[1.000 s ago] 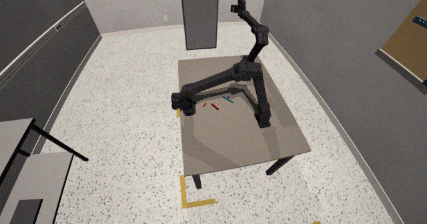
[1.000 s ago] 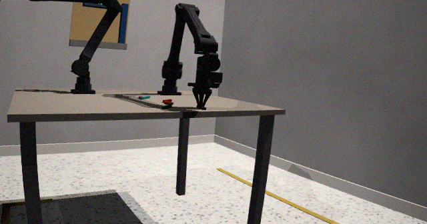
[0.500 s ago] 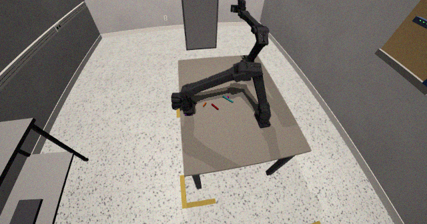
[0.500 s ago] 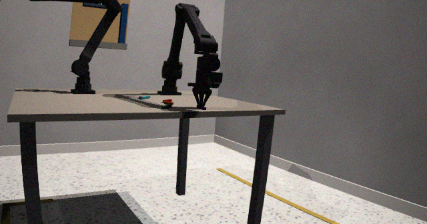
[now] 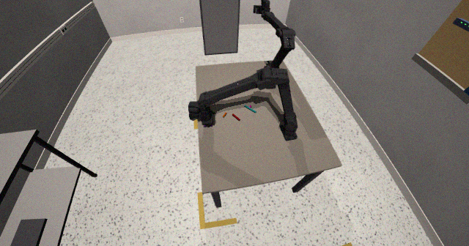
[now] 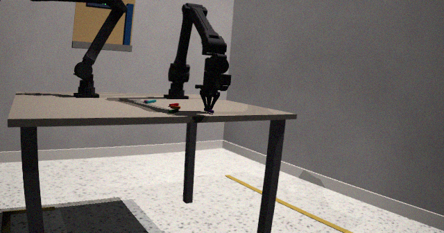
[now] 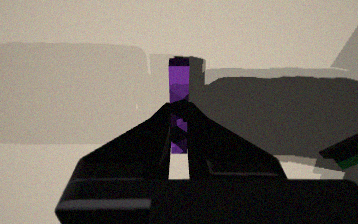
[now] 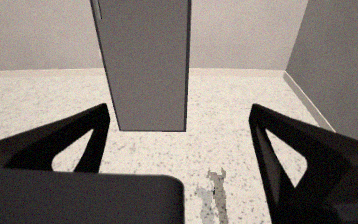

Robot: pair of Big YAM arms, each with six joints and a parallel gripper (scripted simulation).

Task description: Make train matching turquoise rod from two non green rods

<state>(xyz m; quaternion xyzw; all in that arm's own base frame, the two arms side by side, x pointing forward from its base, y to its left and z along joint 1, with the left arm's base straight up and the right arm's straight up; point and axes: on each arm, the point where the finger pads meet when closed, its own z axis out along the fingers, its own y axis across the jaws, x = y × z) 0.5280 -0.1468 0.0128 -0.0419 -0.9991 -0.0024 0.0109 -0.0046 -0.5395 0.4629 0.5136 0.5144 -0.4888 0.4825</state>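
Note:
My left hand is 12 cm past the orange rod, 8 cm to the left of it and 1 cm above it. Also, from my left hand: red rod (20 cm behind, 5 cm to the right, 1 cm below); purple rod (right at my left hand); green rod (2 cm behind, 14 cm to the right, 1 cm below).

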